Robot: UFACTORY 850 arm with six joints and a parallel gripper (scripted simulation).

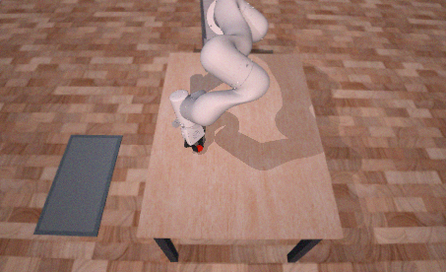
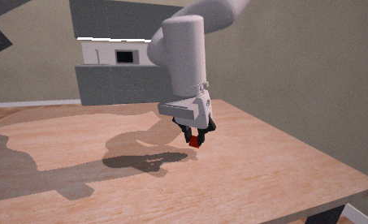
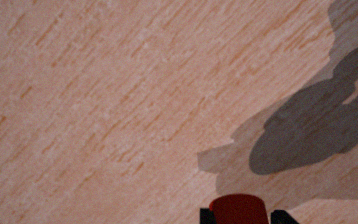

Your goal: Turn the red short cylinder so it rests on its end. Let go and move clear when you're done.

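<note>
My gripper is now 20 mm above the red short cylinder and 10 mm to the right of it.
</note>
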